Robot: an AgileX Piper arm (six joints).
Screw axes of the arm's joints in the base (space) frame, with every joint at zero. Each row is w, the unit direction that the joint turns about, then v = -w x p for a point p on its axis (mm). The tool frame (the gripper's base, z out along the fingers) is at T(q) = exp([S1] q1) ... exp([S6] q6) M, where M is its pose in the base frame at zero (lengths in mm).
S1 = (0, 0, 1, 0, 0, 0)
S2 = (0, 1, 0, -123, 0, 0)
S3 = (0, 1, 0, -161.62, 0, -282.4)
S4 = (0.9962, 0, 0.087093, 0, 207.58, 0)
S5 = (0, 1, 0, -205.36, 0, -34.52)
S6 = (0.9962, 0, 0.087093, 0, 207.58, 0)
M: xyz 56.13 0 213.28 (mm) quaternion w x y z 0.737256 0 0.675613 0
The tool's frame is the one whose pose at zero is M.
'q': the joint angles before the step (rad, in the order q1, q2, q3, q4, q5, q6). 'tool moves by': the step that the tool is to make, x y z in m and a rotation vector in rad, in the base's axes. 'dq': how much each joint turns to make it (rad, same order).
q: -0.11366, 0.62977, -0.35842, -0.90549, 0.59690, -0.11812
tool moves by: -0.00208, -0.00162, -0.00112, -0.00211, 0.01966, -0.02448
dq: -0.00005, 0.00000, 0.00000, 0.00002, 0.03142, 0.00024
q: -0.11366, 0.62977, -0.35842, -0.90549, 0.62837, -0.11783
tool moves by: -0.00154, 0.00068, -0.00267, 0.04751, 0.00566, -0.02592
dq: -0.00005, -0.00001, 0.00000, 0.04749, 0.02006, 0.00377
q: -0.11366, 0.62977, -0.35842, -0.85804, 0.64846, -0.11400
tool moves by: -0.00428, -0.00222, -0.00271, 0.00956, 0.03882, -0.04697
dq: 0.00002, -0.00001, 0.00002, 0.01360, 0.06017, 0.00002
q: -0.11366, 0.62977, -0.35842, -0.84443, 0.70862, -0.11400
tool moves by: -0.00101, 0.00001, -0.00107, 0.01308, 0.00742, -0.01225
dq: 0.00006, -0.00001, -0.00001, 0.01418, 0.01328, 0.00003
